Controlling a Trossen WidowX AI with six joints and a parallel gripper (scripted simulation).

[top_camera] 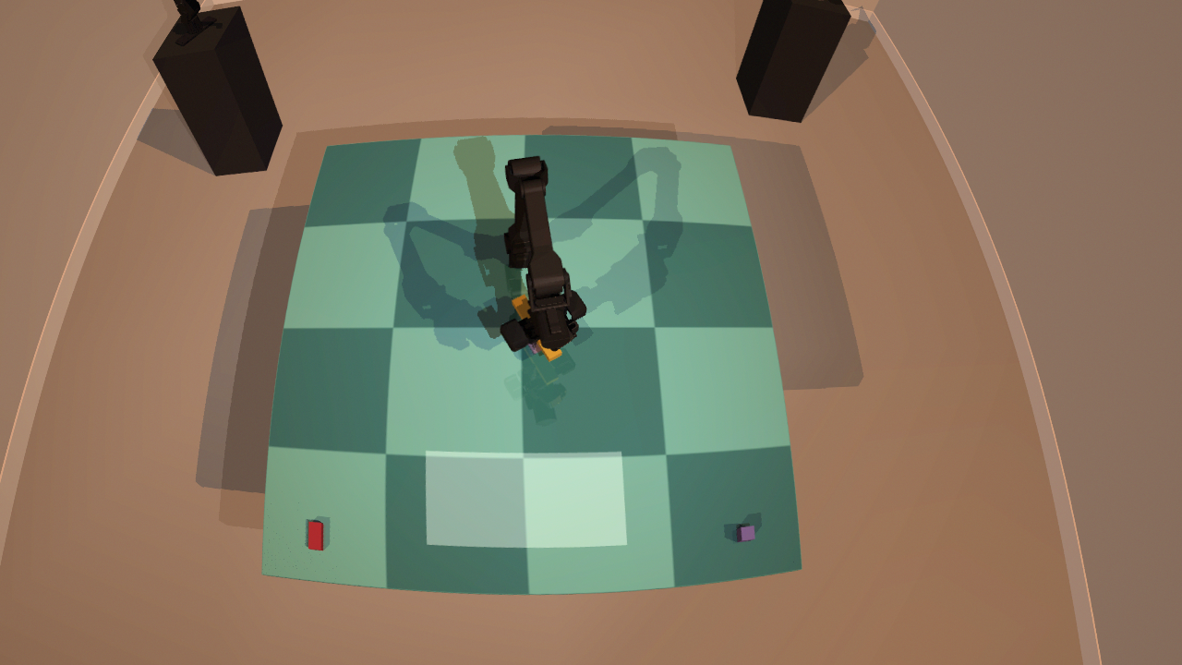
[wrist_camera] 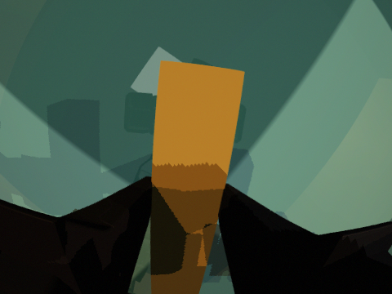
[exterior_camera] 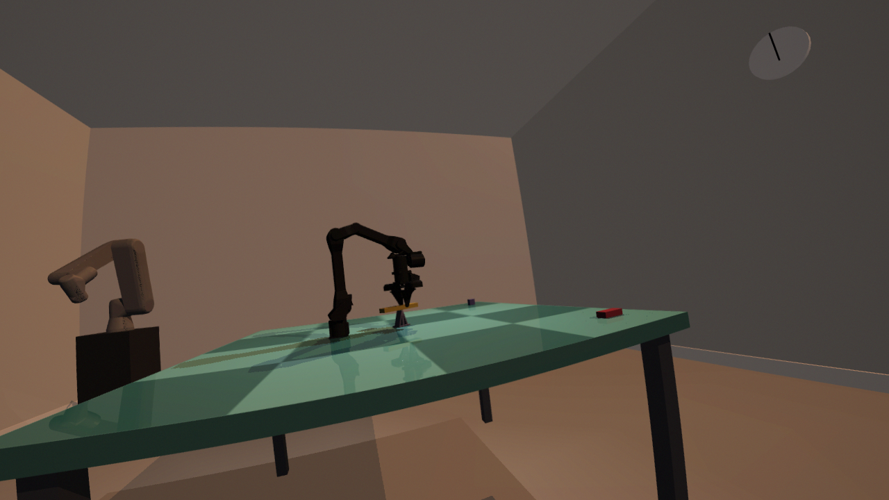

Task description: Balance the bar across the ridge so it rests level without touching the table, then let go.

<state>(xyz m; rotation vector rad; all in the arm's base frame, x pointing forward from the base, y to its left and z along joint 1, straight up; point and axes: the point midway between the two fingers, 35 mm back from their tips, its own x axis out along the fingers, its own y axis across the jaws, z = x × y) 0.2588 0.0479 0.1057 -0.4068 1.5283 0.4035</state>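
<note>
My gripper tip is 20 mm past the orange bar and 10 mm to the left of it. From my gripper tip the other things lie so: red block (480 mm ahead, 550 mm to the right, 60 mm below); small purple cube (480 mm ahead, 450 mm to the left, 50 mm below).
</note>
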